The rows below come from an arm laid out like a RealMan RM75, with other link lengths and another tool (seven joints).
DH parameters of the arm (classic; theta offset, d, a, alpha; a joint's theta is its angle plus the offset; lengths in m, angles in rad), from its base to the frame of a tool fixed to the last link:
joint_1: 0 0.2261 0 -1.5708
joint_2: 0 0 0 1.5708
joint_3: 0 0.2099 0 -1.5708
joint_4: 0 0 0 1.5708
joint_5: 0 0.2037 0 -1.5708
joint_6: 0 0 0 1.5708
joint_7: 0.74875 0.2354 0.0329 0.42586
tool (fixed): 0 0.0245 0 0
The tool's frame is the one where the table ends.
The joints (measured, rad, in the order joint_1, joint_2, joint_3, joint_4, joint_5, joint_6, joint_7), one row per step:
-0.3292 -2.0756 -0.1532 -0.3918 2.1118 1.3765 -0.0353
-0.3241 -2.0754 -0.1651 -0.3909 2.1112 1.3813 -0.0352
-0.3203 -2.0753 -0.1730 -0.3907 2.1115 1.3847 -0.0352
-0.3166 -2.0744 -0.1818 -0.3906 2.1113 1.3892 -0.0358
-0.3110 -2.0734 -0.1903 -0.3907 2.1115 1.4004 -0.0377
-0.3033 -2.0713 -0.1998 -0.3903 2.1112 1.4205 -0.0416
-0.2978 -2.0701 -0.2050 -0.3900 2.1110 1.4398 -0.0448
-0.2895 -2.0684 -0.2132 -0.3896 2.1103 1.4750 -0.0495
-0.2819 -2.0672 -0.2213 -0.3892 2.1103 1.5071 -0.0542
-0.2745 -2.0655 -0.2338 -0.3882 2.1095 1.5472 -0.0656
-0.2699 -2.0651 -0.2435 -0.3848 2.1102 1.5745 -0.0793
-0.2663 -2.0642 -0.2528 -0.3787 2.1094 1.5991 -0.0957
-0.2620 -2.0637 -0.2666 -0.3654 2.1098 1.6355 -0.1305
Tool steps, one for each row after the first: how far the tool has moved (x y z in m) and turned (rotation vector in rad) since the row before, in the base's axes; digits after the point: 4 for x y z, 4 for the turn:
-0.0018 0.0017 0.0037 0.0132 -0.0052 0.0085
-0.0011 0.0009 0.0024 0.0083 -0.0038 0.0054
-0.0013 0.0012 0.0031 0.0100 -0.0046 0.0056
-0.0008 0.0004 0.0043 0.0126 -0.0092 0.0033
-0.0007 -0.0001 0.0067 0.0184 -0.0145 0.0014
0.0004 -0.0008 0.0054 0.0144 -0.0130 -0.0028
0.0014 -0.0017 0.0095 0.0260 -0.0228 -0.0078
0.0013 -0.0018 0.0087 0.0237 -0.0210 -0.0075
0.0015 -0.0017 0.0117 0.0295 -0.0303 -0.0090
0.0007 -0.0012 0.0080 0.0175 -0.0233 -0.0059
-0.0004 -0.0008 0.0078 0.0155 -0.0211 -0.0039
-0.0009 -0.0014 0.0113 0.0164 -0.0357 -0.0070

